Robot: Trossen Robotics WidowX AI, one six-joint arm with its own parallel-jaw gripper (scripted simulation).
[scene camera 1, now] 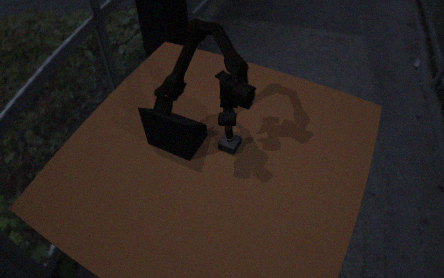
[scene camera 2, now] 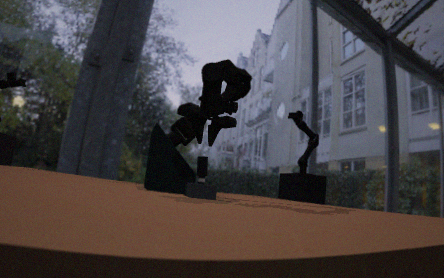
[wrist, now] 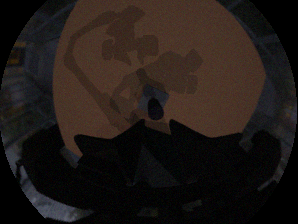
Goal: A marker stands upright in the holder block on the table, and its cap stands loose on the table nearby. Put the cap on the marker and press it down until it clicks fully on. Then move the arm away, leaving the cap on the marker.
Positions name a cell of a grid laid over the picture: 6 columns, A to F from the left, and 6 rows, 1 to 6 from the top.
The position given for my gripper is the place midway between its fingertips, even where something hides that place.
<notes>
In view: my gripper (scene camera 2: C4).
My gripper shows as well in the wrist view (wrist: D4).
</notes>
